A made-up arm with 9 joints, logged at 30 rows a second.
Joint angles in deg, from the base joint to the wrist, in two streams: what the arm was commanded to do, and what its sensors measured. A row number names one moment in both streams.
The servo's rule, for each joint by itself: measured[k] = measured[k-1] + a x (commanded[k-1-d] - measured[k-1]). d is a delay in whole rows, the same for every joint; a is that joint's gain. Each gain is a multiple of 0.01, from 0.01 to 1. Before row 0 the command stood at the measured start. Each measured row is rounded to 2 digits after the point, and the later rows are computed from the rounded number. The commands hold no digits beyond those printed.
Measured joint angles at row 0:
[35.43 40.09 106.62 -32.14 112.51 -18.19 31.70 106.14 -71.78]
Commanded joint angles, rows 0 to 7:
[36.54 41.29 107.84 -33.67 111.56 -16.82 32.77 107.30 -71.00]
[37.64 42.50 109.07 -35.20 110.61 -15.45 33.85 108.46 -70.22]
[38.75 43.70 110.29 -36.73 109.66 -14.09 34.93 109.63 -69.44]
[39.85 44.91 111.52 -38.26 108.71 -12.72 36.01 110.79 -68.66]
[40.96 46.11 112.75 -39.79 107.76 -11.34 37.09 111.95 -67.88]
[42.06 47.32 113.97 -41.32 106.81 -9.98 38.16 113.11 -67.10]
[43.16 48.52 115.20 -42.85 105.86 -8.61 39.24 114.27 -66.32]
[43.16 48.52 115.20 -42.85 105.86 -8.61 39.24 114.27 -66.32]
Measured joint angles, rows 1 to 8:
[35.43 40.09 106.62 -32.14 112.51 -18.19 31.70 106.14 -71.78]
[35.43 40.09 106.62 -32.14 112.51 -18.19 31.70 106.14 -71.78]
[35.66 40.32 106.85 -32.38 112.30 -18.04 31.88 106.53 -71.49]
[36.08 40.73 107.27 -32.83 111.93 -17.76 32.21 107.19 -71.02]
[36.64 41.29 107.84 -33.45 111.43 -17.36 32.67 108.02 -70.44]
[37.31 41.98 108.54 -34.22 110.83 -16.85 33.24 108.96 -69.78]
[38.08 42.76 109.34 -35.11 110.15 -16.24 33.89 109.98 -69.08]
[38.92 43.63 110.22 -36.10 109.42 -15.55 34.62 111.04 -68.35]
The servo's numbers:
d 2
a 0.21 0.19 0.19 0.16 0.22 0.11 0.17 0.34 0.37

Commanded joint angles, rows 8 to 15:
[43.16 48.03 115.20 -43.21 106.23 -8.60 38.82 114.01 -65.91]
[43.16 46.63 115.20 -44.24 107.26 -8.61 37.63 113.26 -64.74]
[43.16 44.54 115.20 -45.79 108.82 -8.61 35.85 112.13 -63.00]
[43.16 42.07 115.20 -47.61 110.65 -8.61 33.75 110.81 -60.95]
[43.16 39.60 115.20 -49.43 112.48 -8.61 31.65 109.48 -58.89]
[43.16 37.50 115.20 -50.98 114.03 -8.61 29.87 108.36 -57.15]
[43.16 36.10 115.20 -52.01 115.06 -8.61 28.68 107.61 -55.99]
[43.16 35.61 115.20 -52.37 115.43 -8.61 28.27 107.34 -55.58]
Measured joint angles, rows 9 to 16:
[39.81 44.56 111.17 -37.18 108.64 -14.79 35.41 112.14 -67.60]
[40.51 45.31 111.94 -38.09 108.03 -14.11 36.06 112.86 -67.13]
[41.07 45.83 112.56 -38.91 107.63 -13.50 36.53 113.25 -66.68]
[41.51 45.98 113.06 -39.76 107.55 -12.96 36.72 113.25 -65.96]
[41.86 45.71 113.47 -40.72 107.83 -12.48 36.57 112.87 -64.86]
[42.13 45.02 113.80 -41.82 108.45 -12.05 36.09 112.17 -63.41]
[42.35 43.99 114.07 -43.04 109.34 -11.67 35.34 111.26 -61.74]
[42.52 42.76 114.28 -44.31 110.37 -11.33 34.41 110.27 -60.04]

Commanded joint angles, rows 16 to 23:
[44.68 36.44 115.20 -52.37 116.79 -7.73 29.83 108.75 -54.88]
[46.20 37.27 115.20 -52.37 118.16 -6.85 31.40 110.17 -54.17]
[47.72 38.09 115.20 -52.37 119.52 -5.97 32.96 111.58 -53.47]
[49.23 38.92 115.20 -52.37 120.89 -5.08 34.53 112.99 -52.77]
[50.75 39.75 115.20 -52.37 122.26 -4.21 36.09 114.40 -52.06]
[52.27 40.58 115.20 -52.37 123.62 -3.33 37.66 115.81 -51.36]
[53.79 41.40 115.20 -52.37 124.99 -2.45 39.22 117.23 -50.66]
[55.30 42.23 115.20 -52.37 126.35 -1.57 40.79 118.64 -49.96]
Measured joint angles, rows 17 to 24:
[42.65 41.49 114.45 -45.54 111.40 -11.03 33.44 109.37 -58.54]
[42.76 40.37 114.59 -46.63 112.29 -10.76 32.56 108.68 -57.44]
[43.16 39.62 114.71 -47.55 113.28 -10.43 32.10 108.70 -56.49]
[43.80 39.17 114.80 -48.32 114.35 -10.04 31.98 109.20 -55.63]
[44.62 38.96 114.88 -48.97 115.49 -9.59 32.15 110.01 -54.83]
[45.59 38.95 114.94 -49.51 116.68 -9.09 32.55 111.02 -54.07]
[46.67 39.10 114.99 -49.97 117.91 -8.55 33.15 112.17 -53.33]
[47.85 39.38 115.03 -50.35 119.17 -7.98 33.92 113.41 -52.60]

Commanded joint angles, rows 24 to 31:
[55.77 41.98 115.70 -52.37 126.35 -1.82 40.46 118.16 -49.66]
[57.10 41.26 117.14 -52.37 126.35 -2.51 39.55 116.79 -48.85]
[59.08 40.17 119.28 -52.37 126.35 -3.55 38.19 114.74 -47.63]
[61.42 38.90 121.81 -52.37 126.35 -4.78 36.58 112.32 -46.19]
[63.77 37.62 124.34 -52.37 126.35 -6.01 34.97 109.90 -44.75]
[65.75 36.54 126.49 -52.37 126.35 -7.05 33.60 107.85 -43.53]
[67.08 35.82 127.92 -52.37 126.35 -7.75 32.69 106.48 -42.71]
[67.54 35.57 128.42 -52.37 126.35 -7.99 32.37 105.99 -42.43]
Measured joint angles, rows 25 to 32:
[49.10 39.76 115.06 -50.67 120.45 -7.37 34.82 114.71 -51.88]
[50.40 40.23 115.09 -50.94 121.75 -6.73 35.83 116.05 -51.17]
[51.53 40.56 115.21 -51.17 122.76 -6.19 36.62 116.77 -50.61]
[52.70 40.69 115.58 -51.36 123.55 -5.79 37.12 116.78 -49.96]
[54.04 40.59 116.28 -51.52 124.17 -5.54 37.30 116.09 -49.10]
[55.59 40.27 117.33 -51.66 124.65 -5.46 37.18 114.81 -48.02]
[57.31 39.77 118.66 -51.77 125.02 -5.52 36.80 113.14 -46.81]
[59.08 39.16 120.15 -51.87 125.31 -5.69 36.26 111.34 -45.60]

